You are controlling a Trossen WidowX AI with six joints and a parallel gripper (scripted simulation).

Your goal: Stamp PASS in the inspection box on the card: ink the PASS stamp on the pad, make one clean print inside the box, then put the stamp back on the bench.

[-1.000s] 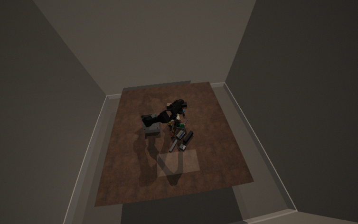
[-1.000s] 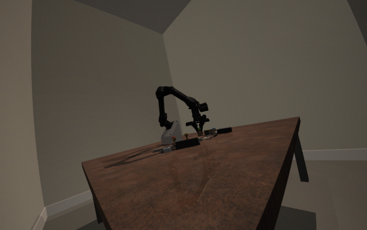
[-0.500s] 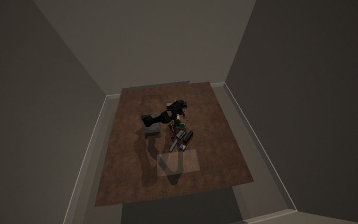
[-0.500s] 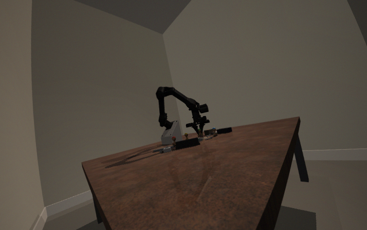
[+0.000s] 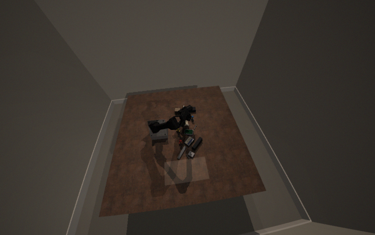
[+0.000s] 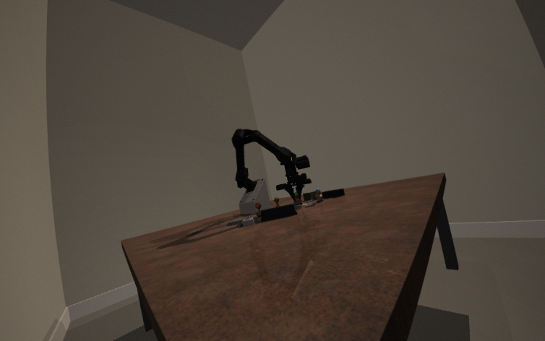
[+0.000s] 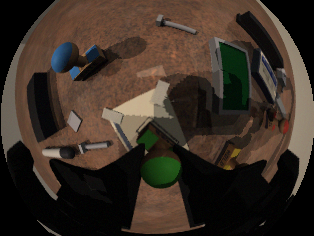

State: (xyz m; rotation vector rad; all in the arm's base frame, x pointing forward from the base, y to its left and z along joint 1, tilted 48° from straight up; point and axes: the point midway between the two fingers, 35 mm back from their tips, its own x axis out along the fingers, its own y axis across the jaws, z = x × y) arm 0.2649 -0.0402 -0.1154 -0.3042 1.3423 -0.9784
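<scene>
My gripper tip is now right at the green-knobbed stamp. Round my gripper tip: blue-knobbed stamp 110 mm ahead, 40 mm to the left, 10 mm below; then yellow-knobbed stamp 80 mm to the right, 70 mm behind, 10 mm below; then cream card 30 mm below, 10 mm to the left.
</scene>
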